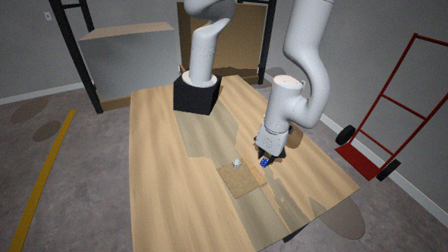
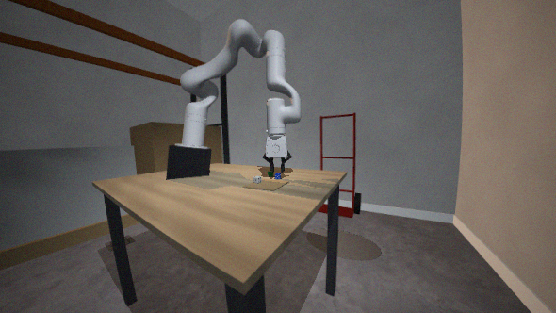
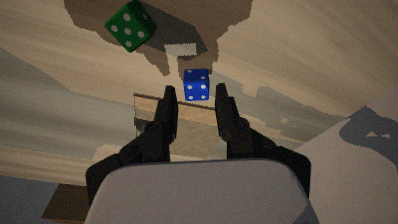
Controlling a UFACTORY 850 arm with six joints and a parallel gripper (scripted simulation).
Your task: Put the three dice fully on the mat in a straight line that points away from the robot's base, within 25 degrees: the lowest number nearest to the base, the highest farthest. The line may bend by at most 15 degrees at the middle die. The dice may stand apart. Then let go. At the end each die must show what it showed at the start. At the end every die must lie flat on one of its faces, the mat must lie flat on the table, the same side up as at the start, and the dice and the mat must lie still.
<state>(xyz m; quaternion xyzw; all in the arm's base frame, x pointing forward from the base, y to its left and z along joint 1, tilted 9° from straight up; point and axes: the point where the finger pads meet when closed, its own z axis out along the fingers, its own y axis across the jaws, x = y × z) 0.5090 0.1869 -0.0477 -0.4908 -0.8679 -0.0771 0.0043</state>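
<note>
Right now my hand is 40 mm above the blue die. The rest, counted from my hand: white die (110 mm to the right, 30 mm below, 20 mm behind); green die (70 mm behind, 40 mm below, 30 mm to the left); tan mat (110 mm to the right, 50 mm below, 30 mm ahead).
</note>
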